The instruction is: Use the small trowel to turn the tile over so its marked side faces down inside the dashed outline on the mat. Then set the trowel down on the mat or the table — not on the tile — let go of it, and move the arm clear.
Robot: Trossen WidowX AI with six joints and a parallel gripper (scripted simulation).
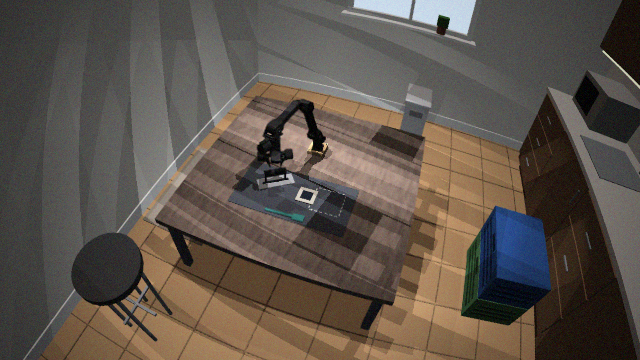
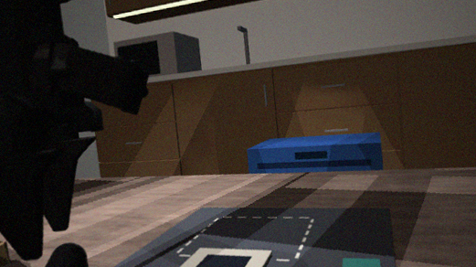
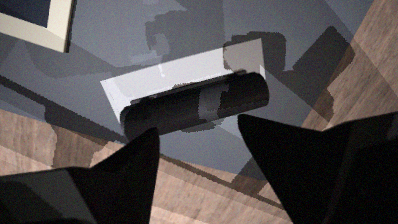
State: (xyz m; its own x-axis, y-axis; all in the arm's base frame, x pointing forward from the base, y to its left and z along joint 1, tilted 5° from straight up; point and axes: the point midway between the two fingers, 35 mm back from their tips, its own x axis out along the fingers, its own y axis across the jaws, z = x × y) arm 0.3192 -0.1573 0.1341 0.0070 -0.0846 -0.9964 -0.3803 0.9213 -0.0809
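Right now my gripper tip is 10 mm past the trowel, 20 mm to the right of it and 70 mm above it. From my gripper tip the other things lie so: tile 60 mm ahead, 190 mm to the left, 110 mm below; grey mat 80 mm ahead, 120 mm to the left, 130 mm below; teal tool 220 mm ahead, 130 mm to the left, 110 mm below.
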